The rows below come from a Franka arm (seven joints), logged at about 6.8 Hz.
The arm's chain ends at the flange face. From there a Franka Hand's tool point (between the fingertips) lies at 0.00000 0.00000 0.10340 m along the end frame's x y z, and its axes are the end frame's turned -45 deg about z.
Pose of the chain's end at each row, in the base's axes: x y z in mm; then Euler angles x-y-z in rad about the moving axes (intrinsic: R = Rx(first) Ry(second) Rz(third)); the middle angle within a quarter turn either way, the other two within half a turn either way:
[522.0, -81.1, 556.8, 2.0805, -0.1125, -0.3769]
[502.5, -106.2, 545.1, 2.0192, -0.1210, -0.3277]
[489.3, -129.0, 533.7, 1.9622, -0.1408, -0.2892]
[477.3, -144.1, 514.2, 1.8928, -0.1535, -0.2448]
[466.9, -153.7, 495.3, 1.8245, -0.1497, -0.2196]
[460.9, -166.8, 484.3, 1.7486, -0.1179, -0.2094]
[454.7, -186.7, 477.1, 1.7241, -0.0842, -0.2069]
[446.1, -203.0, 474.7, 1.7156, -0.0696, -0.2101]
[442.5, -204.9, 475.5, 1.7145, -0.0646, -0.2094]
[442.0, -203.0, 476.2, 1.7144, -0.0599, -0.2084]
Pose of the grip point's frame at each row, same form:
[510.4, -170.8, 506.7, 2.0805, -0.1125, -1.1623]
[490.0, -198.7, 500.6, 2.0192, -0.1210, -1.1131]
[474.8, -223.6, 494.6, 1.9622, -0.1408, -1.0746]
[461.5, -241.0, 481.9, 1.8928, -0.1535, -1.0302]
[451.5, -252.7, 469.6, 1.8245, -0.1497, -1.0050]
[448.7, -267.9, 466.1, 1.7486, -0.1179, -0.9948]
[446.0, -288.5, 461.4, 1.7241, -0.0842, -0.9923]
[438.9, -305.1, 459.8, 1.7156, -0.0696, -0.9955]
[435.8, -307.0, 460.7, 1.7145, -0.0646, -0.9948]
[435.8, -305.2, 461.4, 1.7144, -0.0599, -0.9938]

